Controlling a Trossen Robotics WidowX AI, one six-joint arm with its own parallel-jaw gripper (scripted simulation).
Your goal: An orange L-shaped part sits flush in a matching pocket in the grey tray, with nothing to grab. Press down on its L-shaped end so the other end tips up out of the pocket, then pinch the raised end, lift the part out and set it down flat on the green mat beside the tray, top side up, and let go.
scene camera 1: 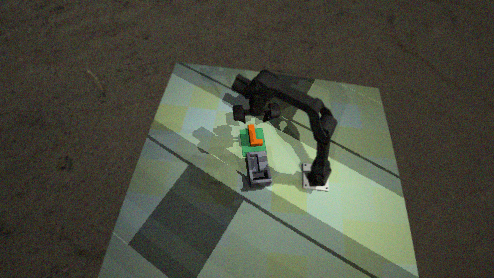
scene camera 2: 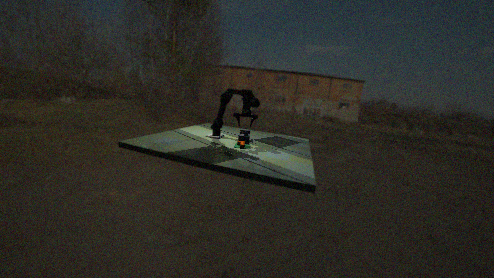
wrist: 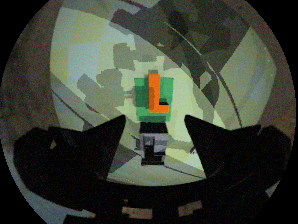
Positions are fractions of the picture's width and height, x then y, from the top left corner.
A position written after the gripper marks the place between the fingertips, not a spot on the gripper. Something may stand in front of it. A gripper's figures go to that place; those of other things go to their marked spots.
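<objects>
Gripper (wrist: 0.52, 0.52), 10 cm from the lens. Green mat (wrist: 0.47, 0.38), 25 cm from the lens.
</objects>
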